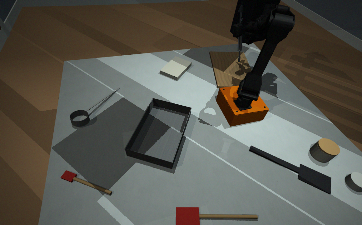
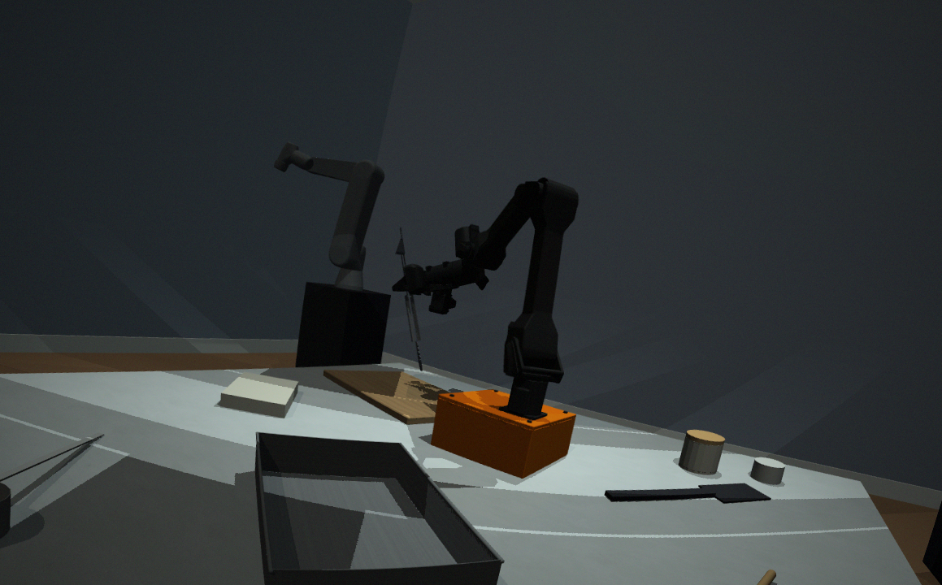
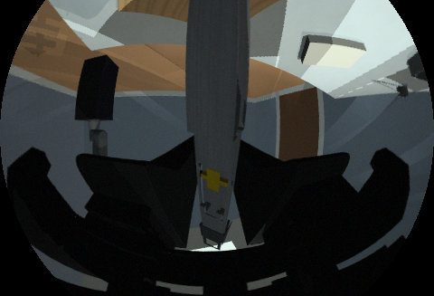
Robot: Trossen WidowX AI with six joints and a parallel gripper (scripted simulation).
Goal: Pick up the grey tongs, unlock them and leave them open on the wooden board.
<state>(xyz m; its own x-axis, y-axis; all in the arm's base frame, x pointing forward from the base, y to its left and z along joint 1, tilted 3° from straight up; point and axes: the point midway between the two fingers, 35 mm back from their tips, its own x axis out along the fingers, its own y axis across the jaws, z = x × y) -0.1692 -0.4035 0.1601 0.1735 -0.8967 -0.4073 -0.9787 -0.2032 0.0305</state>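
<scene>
The wooden board is 7 cm to the left of my gripper tip and 23 cm below it. Also, from my gripper tip: beige block: 34 cm ahead, 2 cm to the right, 22 cm below; then black spatula: 10 cm ahead, 75 cm to the left, 23 cm below; then dark roasting tin: 57 cm ahead, 42 cm to the left, 21 cm below.
</scene>
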